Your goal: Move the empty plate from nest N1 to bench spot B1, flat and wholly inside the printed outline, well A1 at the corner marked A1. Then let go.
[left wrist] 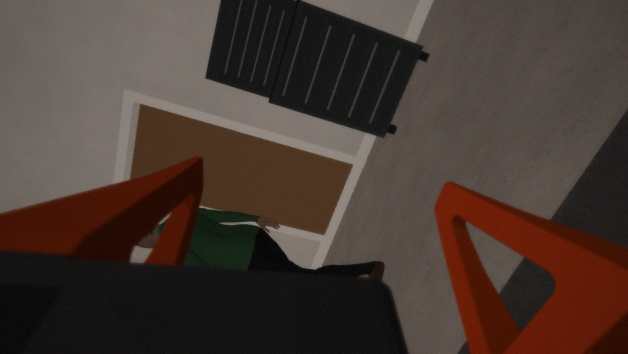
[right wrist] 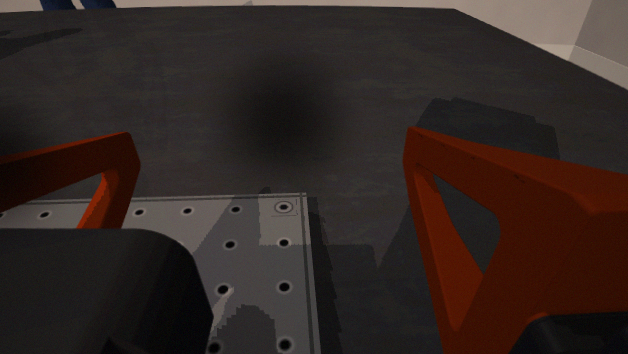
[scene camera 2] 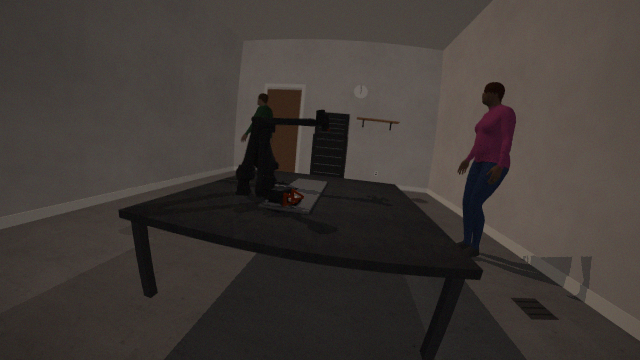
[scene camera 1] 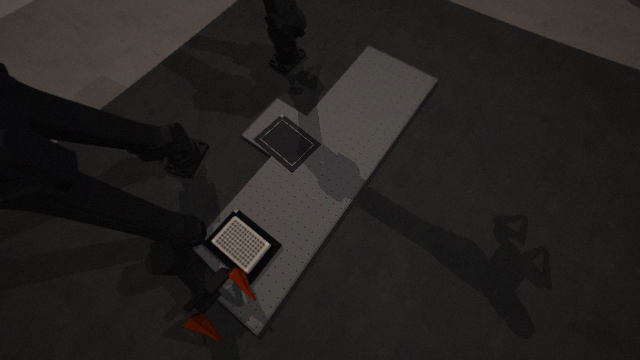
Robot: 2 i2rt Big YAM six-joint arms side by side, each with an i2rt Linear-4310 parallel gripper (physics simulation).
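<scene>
The pale plate with a grid of wells sits in the dark nest N1 near the board's lower end. Spot B1 is a dark pad with a thin light outline; no plate lies on it, and a small light mark shows at its top corner. The corner lettering is too small to read. My right gripper is open and empty, just below the nest in scene camera 1, one finger overlapping the nest's lower corner in that view. My left gripper is open and empty, raised high, away from the plate.
The perforated light board lies on the dark table. The right arm reaches in from the left in scene camera 1. One person in pink stands beside the table, another in green near the door.
</scene>
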